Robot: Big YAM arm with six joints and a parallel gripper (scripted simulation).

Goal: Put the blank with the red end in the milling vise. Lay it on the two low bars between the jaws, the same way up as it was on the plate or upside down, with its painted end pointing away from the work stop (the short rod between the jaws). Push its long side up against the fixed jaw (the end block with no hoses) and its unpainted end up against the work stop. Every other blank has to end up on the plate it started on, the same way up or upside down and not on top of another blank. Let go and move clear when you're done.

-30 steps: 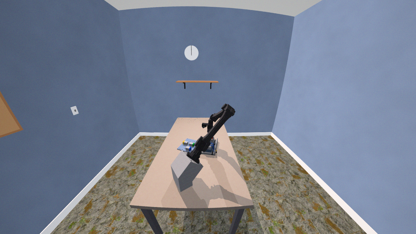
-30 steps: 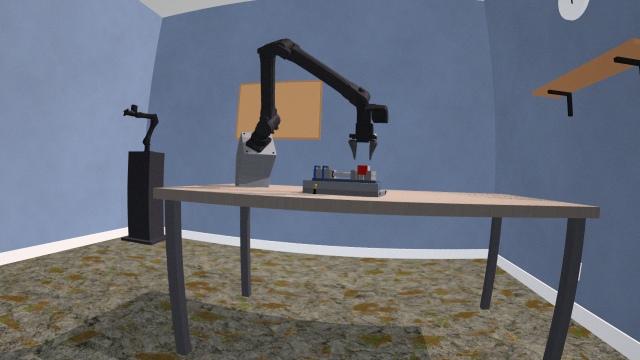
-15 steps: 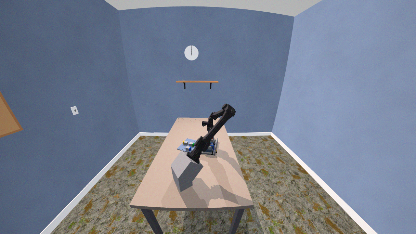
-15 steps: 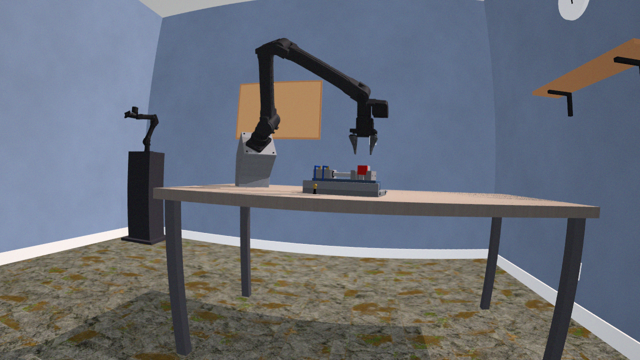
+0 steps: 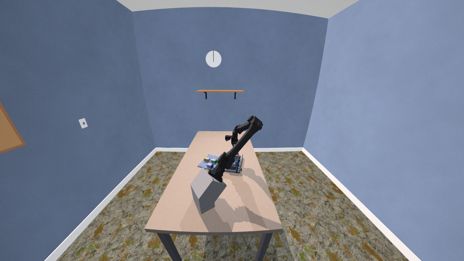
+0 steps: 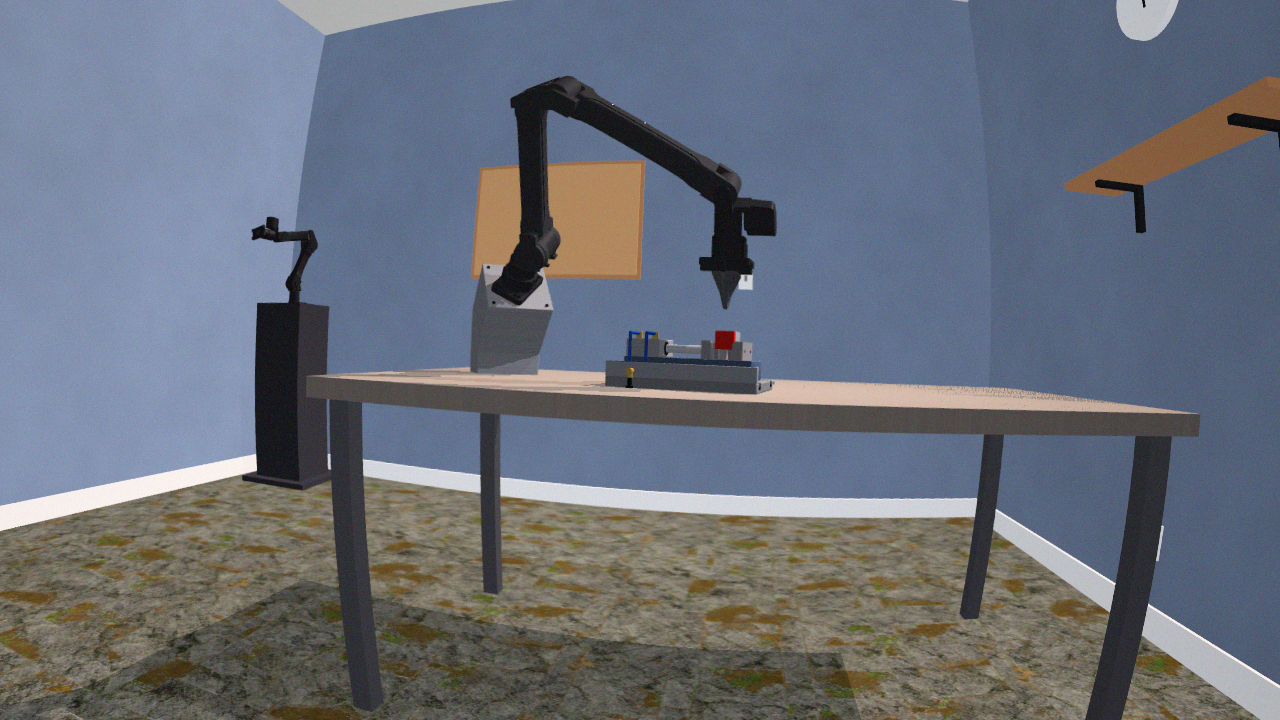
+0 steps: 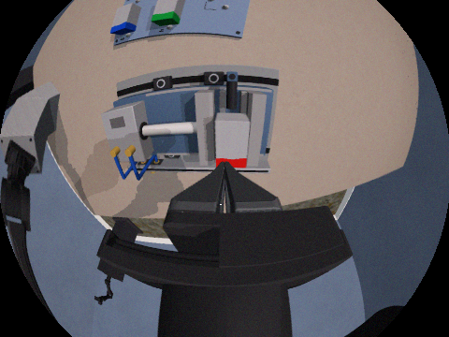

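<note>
The work stop lies 8 cm below my hand, 5 cm to the left of it and 2 cm ahead of it. From my hand the other things lie so: green-ended blank (24 cm to the left, 14 cm below, 2 cm behind); blue plate (28 cm to the left, 17 cm below); vise (13 cm below, 6 cm behind, 3 cm to the left).
</note>
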